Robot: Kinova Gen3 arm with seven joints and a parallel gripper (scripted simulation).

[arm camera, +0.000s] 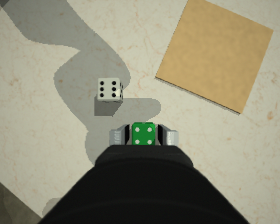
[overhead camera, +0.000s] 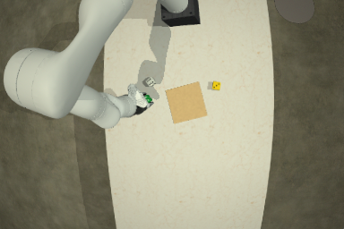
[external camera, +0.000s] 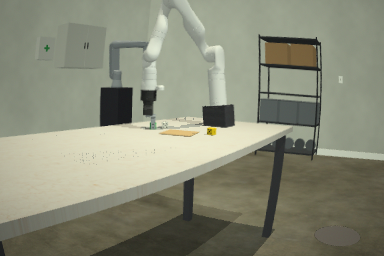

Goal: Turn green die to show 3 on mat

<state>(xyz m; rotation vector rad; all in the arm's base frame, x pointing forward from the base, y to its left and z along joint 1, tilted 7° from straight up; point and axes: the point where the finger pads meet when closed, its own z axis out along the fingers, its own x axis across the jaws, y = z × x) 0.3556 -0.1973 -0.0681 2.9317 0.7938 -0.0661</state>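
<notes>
The green die lies 1 cm below my hand. Also, from my hand: white die 7 cm behind, 3 cm to the left, 1 cm below; then yellow die 2 cm behind, 29 cm to the left, 1 cm below; then tan mat 3 cm ahead, 16 cm to the left, 2 cm below.
</notes>
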